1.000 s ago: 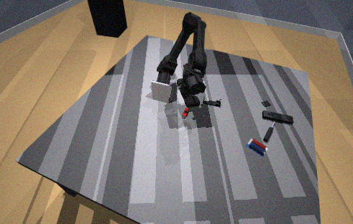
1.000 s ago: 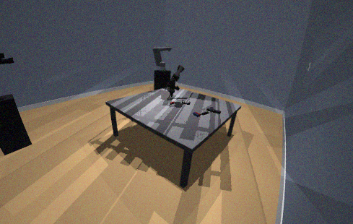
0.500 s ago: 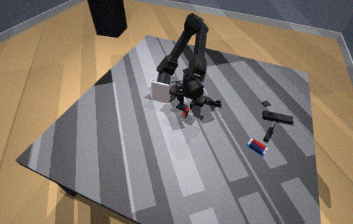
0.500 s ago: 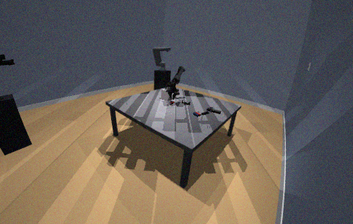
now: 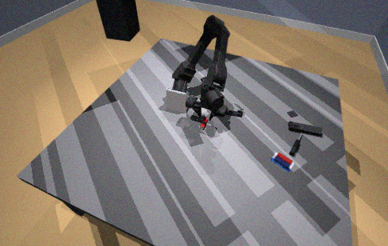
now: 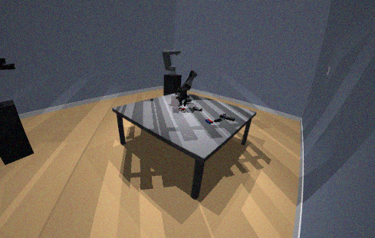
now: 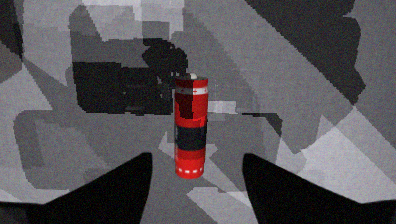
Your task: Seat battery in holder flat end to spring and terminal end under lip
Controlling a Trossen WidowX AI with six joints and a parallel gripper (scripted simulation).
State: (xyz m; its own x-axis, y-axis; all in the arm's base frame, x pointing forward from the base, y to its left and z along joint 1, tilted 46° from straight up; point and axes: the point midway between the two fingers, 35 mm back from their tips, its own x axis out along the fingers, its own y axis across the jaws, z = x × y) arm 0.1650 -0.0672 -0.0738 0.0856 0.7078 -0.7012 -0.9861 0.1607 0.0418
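Right now my gripper tip is 40 mm above the battery. Round my gripper tip: small dark square: 450 mm ahead, 200 mm to the left, 50 mm below; long black block: 500 mm ahead, 100 mm to the left, 40 mm below; black-handled tool: 450 mm ahead, 40 mm below.
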